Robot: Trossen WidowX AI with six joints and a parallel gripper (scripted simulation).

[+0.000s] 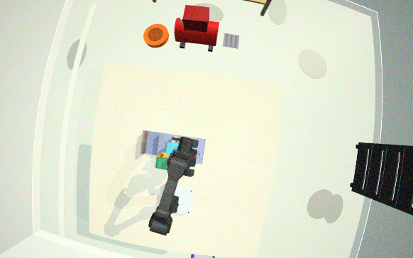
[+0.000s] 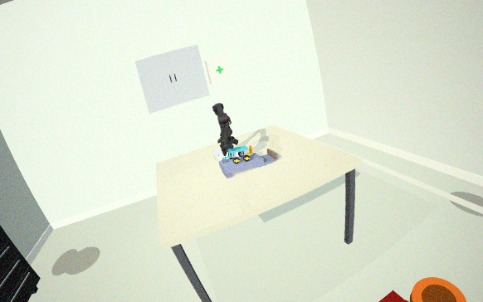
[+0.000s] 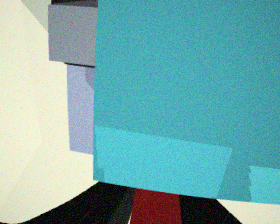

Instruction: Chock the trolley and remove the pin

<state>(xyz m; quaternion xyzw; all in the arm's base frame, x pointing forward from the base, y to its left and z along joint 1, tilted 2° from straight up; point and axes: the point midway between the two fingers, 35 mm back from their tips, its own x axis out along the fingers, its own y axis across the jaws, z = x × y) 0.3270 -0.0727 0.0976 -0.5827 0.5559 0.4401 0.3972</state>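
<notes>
Right now the green tray is 190 mm to the left of my gripper tip, 140 mm below it and 120 mm behind it. Round my gripper tip: lavender ramp 100 mm to the left, 80 mm below, 10 mm ahead; cyan trolley 90 mm to the left, 20 mm below, 10 mm ahead; stop pin right at my gripper tip.
</notes>
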